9 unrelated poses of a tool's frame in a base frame.
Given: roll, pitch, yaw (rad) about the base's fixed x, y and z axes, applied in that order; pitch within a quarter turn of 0, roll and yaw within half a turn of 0; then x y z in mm.
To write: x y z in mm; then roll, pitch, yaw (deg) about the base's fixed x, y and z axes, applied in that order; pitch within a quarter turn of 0, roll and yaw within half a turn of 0. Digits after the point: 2 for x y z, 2 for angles.
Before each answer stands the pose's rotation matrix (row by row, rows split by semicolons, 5 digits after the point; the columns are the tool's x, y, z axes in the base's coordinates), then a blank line. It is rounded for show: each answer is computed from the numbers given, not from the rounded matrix.
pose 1, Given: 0.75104 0.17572 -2.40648 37.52 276.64 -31.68
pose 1, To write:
-0.73033 0.40176 -0.55245; -0.66034 -0.62222 0.42047; -0.17482 0.67189 0.71972

37.52 276.64 -31.68 43.03 10.07 -137.88
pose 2, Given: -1.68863 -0.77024 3.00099 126.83 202.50 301.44
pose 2, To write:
-0.71066 -0.66818 -0.22022; 0.10058 0.21330 -0.97179; 0.69631 -0.71277 -0.08438

126.83 202.50 301.44 -96.75 -44.13 171.94
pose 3, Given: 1.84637 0.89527 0.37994 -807.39 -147.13 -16.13
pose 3, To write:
0.58072 0.79829 0.15967; 0.23190 0.02580 -0.97240; -0.78038 0.60171 -0.17015

-807.39 -147.13 -16.13 105.79 51.30 21.77
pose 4, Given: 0.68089 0.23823 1.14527 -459.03 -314.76 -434.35
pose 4, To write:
0.40114 -0.64640 0.64904; 0.88510 0.45605 -0.09284; -0.23598 0.61171 0.75507

-459.03 -314.76 -434.35 39.01 13.65 65.62
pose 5, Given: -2.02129 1.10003 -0.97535 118.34 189.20 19.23
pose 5, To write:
0.25440 -0.81047 0.52765; -0.37551 0.42002 0.82618; -0.89122 -0.40832 -0.19749

118.34 189.20 19.23 -115.81 63.03 -55.88
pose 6, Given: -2.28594 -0.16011 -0.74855 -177.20 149.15 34.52
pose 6, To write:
0.72331 -0.35808 0.59043; -0.67187 -0.56235 0.48202; 0.15943 -0.74534 -0.64734

-177.20 149.15 34.52 -130.97 -9.17 -42.89
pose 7, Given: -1.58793 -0.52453 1.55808 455.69 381.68 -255.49
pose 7, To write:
0.01101 0.02350 -0.99966; 0.86549 0.50047 0.02129; 0.50081 -0.86543 -0.01483

455.69 381.68 -255.49 -90.98 -30.05 89.27
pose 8, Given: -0.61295 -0.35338 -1.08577 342.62 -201.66 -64.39
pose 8, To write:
0.43742 0.81644 0.37696; -0.83000 0.20523 0.51864; 0.34607 -0.53974 0.76741

342.62 -201.66 -64.39 -35.12 -20.25 -62.21
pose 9, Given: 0.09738 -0.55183 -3.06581 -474.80 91.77 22.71
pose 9, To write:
-0.84912 0.12618 0.51290; -0.06447 -0.98855 0.13645; 0.52425 0.08279 0.84753

-474.80 91.77 22.71 5.58 -31.62 -175.66
